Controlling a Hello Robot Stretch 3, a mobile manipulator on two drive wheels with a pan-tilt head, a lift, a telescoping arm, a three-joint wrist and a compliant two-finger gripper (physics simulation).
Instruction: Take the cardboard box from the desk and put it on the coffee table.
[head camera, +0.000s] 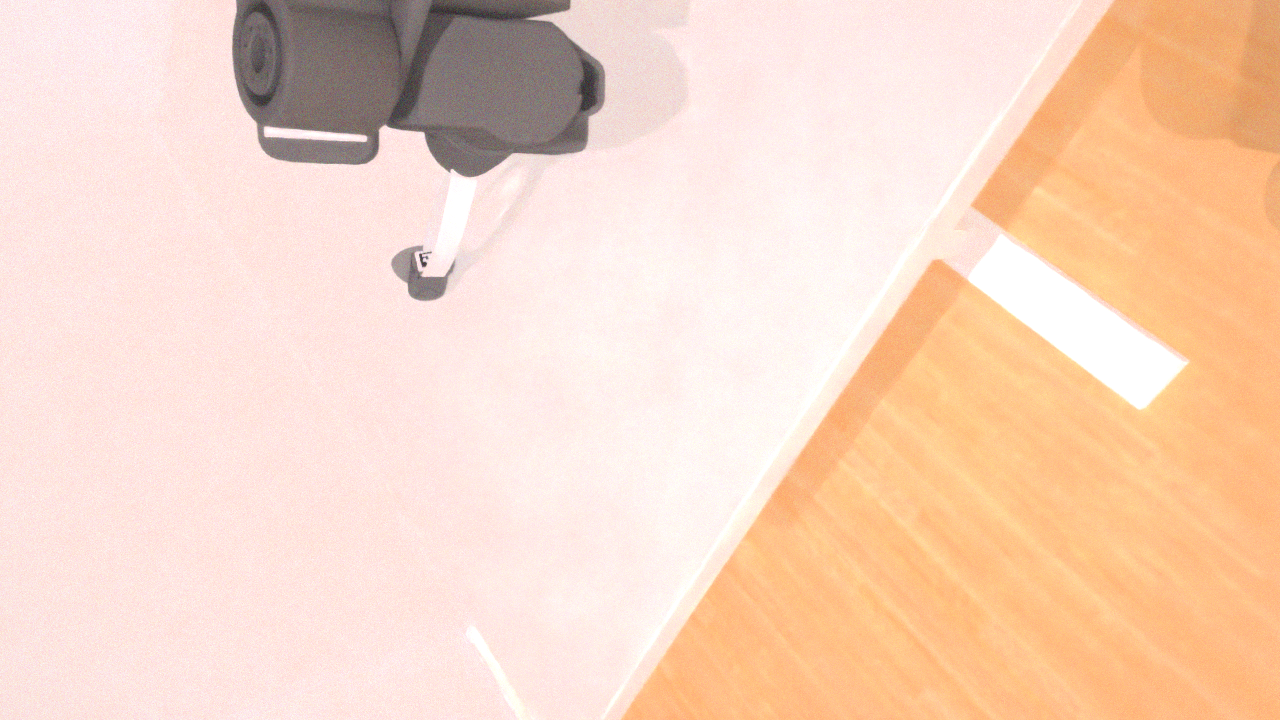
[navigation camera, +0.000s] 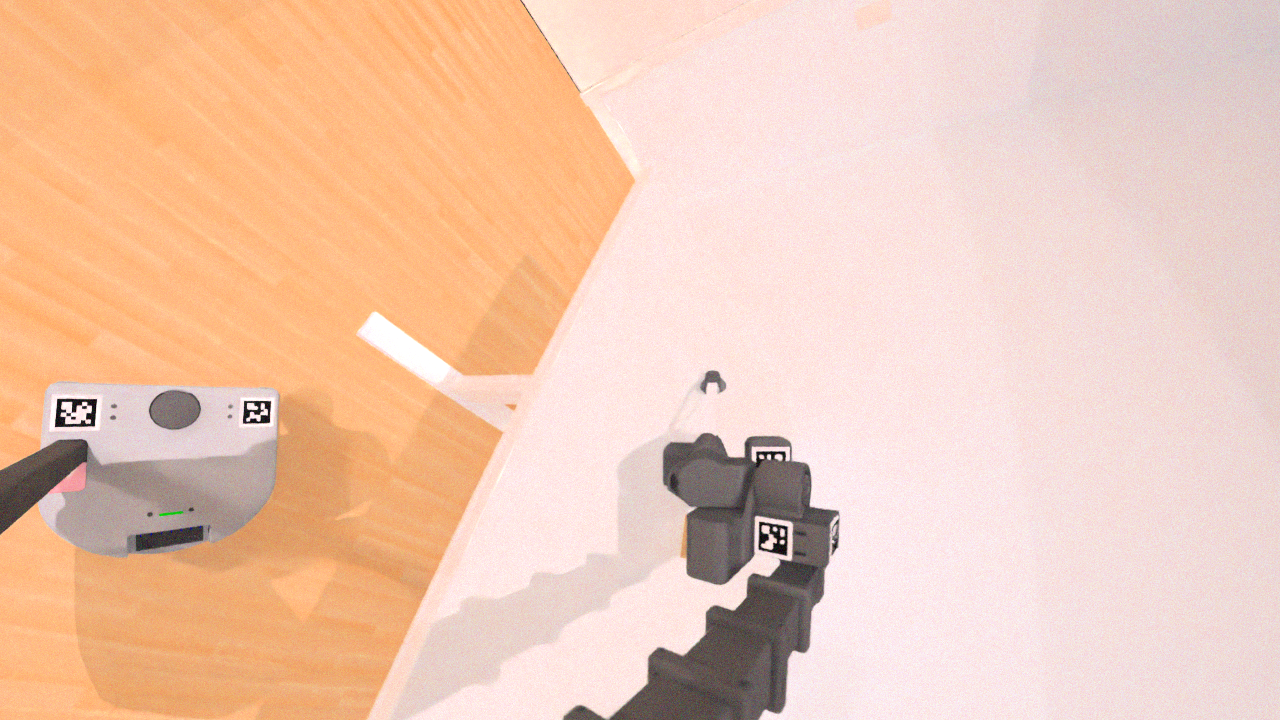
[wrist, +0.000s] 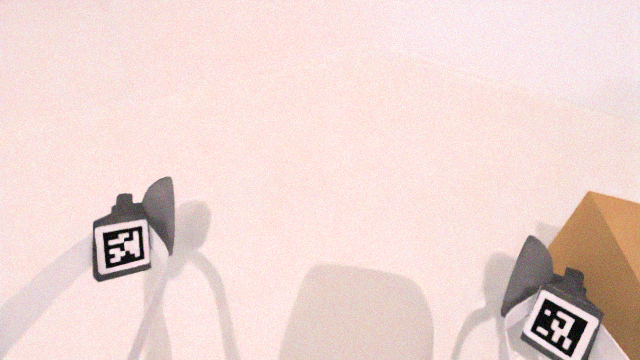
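Seen in the pictures: gripper, fingertip midpoint: (wrist: 337, 234); robot's base at its link origin: (navigation camera: 175, 407).
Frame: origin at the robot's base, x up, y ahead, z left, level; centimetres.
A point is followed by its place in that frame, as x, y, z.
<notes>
The brown cardboard box (wrist: 595, 240) @(99.1, -13.0, -57.0) (navigation camera: 684, 540) @(95.4, -15.4, -50.3) stands on the pale desk (head camera: 626, 402) @(95.0, 12.8, -38.6) (navigation camera: 895, 268) (wrist: 300, 125) @(95.0, 3.7, -72.1). In the wrist view part of it shows at the right edge, behind and outside the right finger; in the navigation view a thin sliver shows beside the dark wrist. My gripper (wrist: 337, 234) @(96.2, -1.7, -57.4) is open and points down over the desk, with bare desk surface between its fingers. One fingertip (head camera: 427, 284) @(98.0, 7.9, -53.7) (navigation camera: 712, 382) @(98.5, 7.3, -52.4) shows past the wrist in the head and navigation views; the other is hidden there. The coffee table cannot be made out.
The desk edge (head camera: 841, 376) (navigation camera: 572, 295) runs diagonally beside the wooden floor (head camera: 1029, 537) @(0.1, 48.5, -52.2) (navigation camera: 268, 179) @(0.0, 56.2, -11.9). A white foot bar (head camera: 1078, 322) (navigation camera: 402, 344) sticks out from below the desk. My base (navigation camera: 170, 465) @(16.0, -10.0, 0.3) stands on the floor, and my arm (navigation camera: 716, 662) @(115.3, -8.6, -19.1) reaches over the desk.
</notes>
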